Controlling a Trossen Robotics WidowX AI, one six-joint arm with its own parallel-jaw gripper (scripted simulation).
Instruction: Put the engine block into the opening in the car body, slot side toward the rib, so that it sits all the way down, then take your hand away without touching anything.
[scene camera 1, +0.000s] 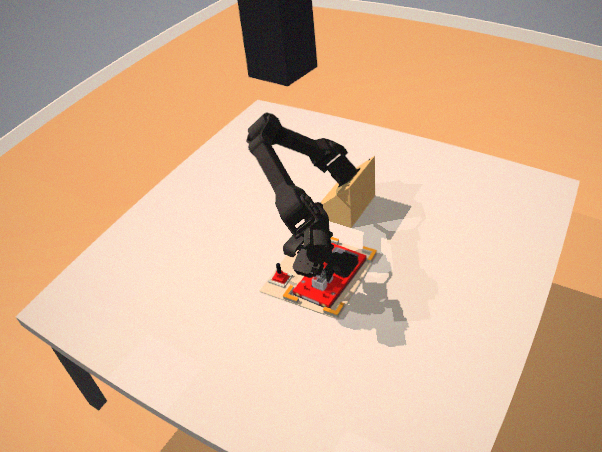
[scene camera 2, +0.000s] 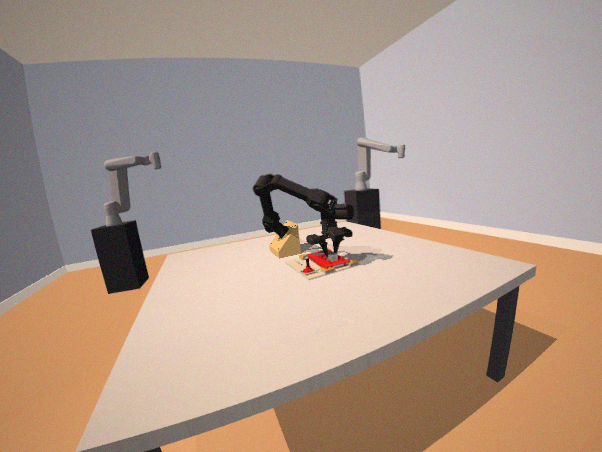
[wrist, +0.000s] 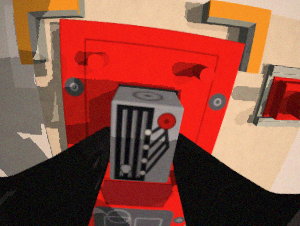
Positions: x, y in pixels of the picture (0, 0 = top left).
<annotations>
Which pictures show my gripper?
Scene camera 1, scene camera 2 and the wrist view: all of them.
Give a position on a red car body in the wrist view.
At 96, 58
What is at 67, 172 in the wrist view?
My gripper.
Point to my gripper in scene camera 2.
331, 256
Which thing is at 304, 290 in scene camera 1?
A red car body.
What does my gripper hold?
An engine block.
</annotations>
